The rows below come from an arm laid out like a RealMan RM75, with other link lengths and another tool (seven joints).
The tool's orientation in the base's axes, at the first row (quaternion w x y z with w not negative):
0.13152 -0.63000 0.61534 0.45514
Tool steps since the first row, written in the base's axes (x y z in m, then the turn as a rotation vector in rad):
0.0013 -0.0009 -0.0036 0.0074 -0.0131 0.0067
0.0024 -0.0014 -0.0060 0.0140 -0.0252 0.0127
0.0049 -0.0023 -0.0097 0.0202 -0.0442 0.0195
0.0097 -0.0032 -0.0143 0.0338 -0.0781 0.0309
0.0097 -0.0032 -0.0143 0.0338 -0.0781 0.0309
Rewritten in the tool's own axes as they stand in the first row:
0.0030 -0.0024 0.0008 0.0024 -0.0013 -0.0162
0.0049 -0.0042 0.0013 0.0048 -0.0023 -0.0311
0.0078 -0.0077 0.0017 0.0112 -0.0012 -0.0511
0.0109 -0.0137 0.0016 0.0227 -0.0018 -0.0876
0.0109 -0.0137 0.0016 0.0227 -0.0018 -0.0876

